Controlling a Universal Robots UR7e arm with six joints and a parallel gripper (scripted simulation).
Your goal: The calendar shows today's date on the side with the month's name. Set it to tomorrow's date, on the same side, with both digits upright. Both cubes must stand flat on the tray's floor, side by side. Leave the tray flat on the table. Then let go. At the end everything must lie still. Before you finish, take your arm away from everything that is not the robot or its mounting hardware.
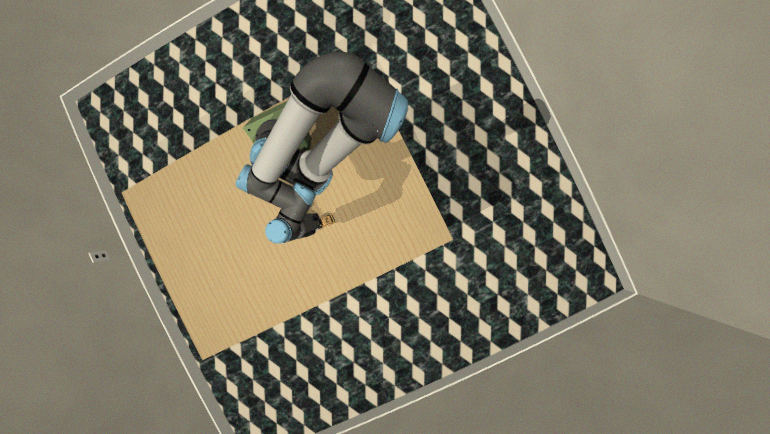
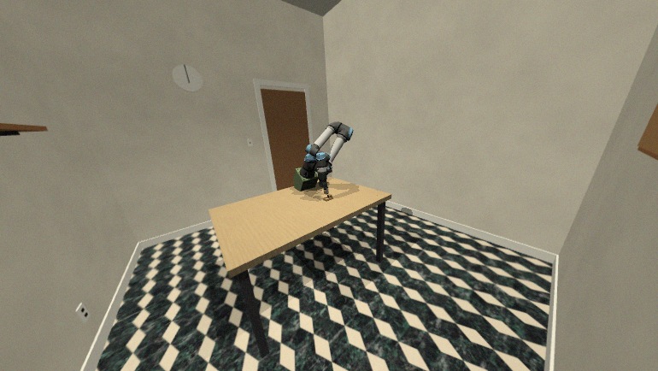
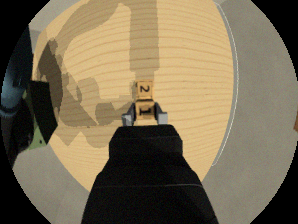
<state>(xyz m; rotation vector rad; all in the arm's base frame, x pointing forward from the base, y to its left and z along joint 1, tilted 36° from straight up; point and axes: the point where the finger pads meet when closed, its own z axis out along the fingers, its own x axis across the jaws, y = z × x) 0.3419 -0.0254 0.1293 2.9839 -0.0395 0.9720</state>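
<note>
Right now my hand is 80 mm above the wooden tray and 20 mm to the right of it. The rest, counted from my hand: wooden cube: 10 mm below.
</note>
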